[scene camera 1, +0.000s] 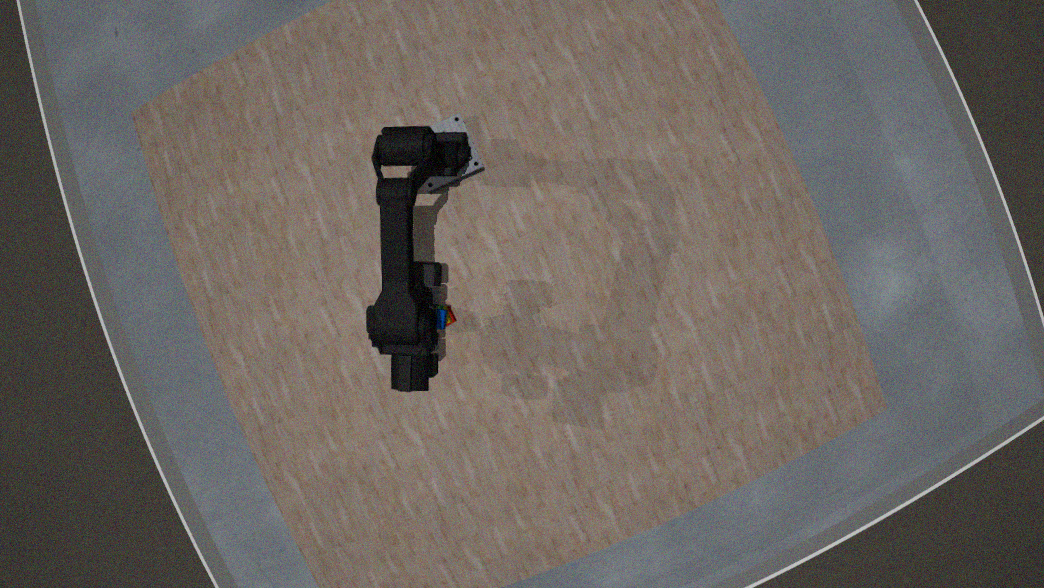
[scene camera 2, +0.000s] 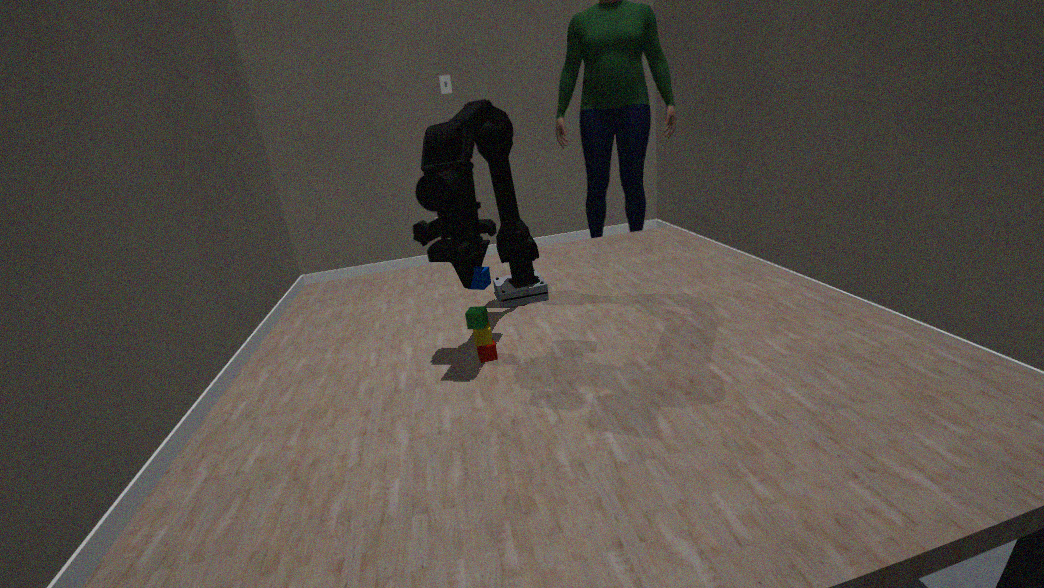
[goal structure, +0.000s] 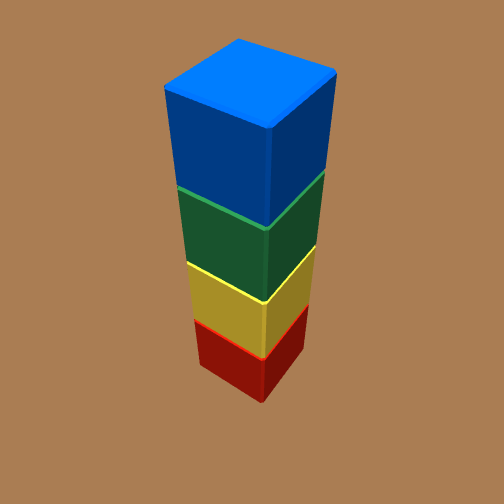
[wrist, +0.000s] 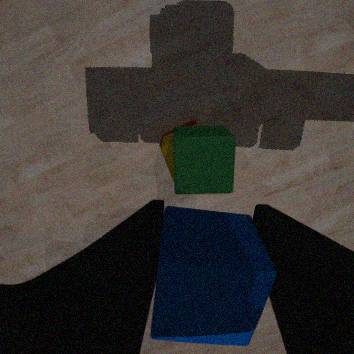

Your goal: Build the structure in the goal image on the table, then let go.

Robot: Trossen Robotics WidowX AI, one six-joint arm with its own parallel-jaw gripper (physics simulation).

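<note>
A blue cube [scene camera 1: 441, 318] [scene camera 2: 480, 277] [wrist: 207, 275] is held between the fingers of my gripper [scene camera 2: 474, 279] [wrist: 208, 213], which is shut on it and holds it in the air. Below it stands a stack. A red cube [scene camera 2: 487, 352] is at the bottom on the table, a yellow cube [scene camera 2: 483, 336] [wrist: 168, 152] is on it, and a green cube [scene camera 2: 477, 317] [wrist: 204, 164] is on top, set off a little to one side. The blue cube is apart from the green cube, with a gap between them in scene camera 2. The arm hides much of the stack in scene camera 1.
The arm's grey base plate [scene camera 1: 474, 166] [scene camera 2: 522, 298] stands on the wooden table top [scene camera 1: 657, 438] [scene camera 2: 584, 504] behind the stack. The arm's shadow falls across the table around the stack. A standing person [scene camera 2: 615, 65] in a green top is at the back.
</note>
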